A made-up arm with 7 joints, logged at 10 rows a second.
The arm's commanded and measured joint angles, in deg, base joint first. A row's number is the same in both.
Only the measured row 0 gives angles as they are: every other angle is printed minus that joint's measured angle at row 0.
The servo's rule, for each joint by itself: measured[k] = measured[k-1] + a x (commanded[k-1-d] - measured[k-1]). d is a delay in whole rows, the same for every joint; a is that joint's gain. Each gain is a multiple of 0.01, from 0.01 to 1. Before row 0 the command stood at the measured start. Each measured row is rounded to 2 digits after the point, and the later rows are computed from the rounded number. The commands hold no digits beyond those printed.
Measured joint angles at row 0: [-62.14 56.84 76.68 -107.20 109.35 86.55 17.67]
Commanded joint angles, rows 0 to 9: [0.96 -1.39 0.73 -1.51 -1.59 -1.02 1.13]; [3.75 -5.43 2.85 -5.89 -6.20 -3.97 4.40]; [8.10 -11.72 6.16 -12.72 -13.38 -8.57 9.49]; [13.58 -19.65 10.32 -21.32 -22.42 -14.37 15.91]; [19.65 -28.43 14.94 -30.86 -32.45 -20.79 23.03]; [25.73 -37.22 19.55 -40.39 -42.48 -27.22 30.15]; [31.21 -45.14 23.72 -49.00 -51.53 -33.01 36.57]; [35.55 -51.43 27.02 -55.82 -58.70 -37.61 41.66]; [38.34 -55.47 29.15 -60.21 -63.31 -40.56 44.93]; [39.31 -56.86 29.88 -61.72 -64.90 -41.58 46.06]
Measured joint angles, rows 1 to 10: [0.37 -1.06 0.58 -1.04 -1.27 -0.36 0.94]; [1.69 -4.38 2.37 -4.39 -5.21 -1.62 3.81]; [4.19 -9.96 5.36 -10.14 -11.75 -4.05 8.52]; [7.85 -17.32 9.28 -17.85 -20.29 -7.66 14.65]; [12.45 -25.76 13.75 -26.83 -30.02 -12.26 21.61]; [17.63 -34.47 18.33 -36.19 -39.99 -17.50 28.70]; [22.93 -42.58 22.59 -45.03 -49.22 -22.93 35.23]; [27.85 -49.31 26.09 -52.48 -56.80 -28.07 40.57]; [31.94 -53.99 28.51 -57.81 -62.01 -32.44 44.19]; [34.81 -56.17 29.59 -60.51 -64.32 -35.64 45.74]
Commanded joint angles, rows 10 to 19: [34.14 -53.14 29.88 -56.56 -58.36 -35.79 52.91]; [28.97 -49.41 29.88 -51.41 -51.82 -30.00 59.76]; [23.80 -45.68 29.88 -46.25 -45.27 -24.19 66.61]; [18.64 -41.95 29.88 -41.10 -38.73 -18.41 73.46]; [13.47 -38.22 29.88 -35.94 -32.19 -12.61 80.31]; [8.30 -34.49 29.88 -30.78 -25.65 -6.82 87.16]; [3.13 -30.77 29.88 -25.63 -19.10 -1.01 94.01]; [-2.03 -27.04 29.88 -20.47 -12.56 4.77 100.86]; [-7.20 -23.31 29.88 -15.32 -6.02 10.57 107.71]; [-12.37 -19.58 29.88 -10.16 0.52 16.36 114.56]
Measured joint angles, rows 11 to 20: [34.55 -53.87 29.82 -57.78 -59.55 -35.69 51.69]; [32.37 -50.48 29.87 -53.38 -53.37 -33.70 58.39]; [29.03 -46.83 29.88 -48.46 -46.89 -30.37 65.21]; [24.98 -43.12 29.88 -43.38 -40.36 -26.18 72.06]; [20.49 -39.40 29.88 -38.25 -33.82 -21.43 78.91]; [15.74 -35.67 29.88 -33.10 -27.28 -16.32 85.76]; [10.82 -31.95 29.88 -27.95 -20.74 -10.96 92.61]; [5.81 -28.22 29.88 -22.79 -14.20 -5.45 99.46]; [0.74 -24.49 29.88 -17.64 -7.66 0.16 106.31]; [-4.37 -20.76 29.88 -12.48 -1.12 5.83 113.16]
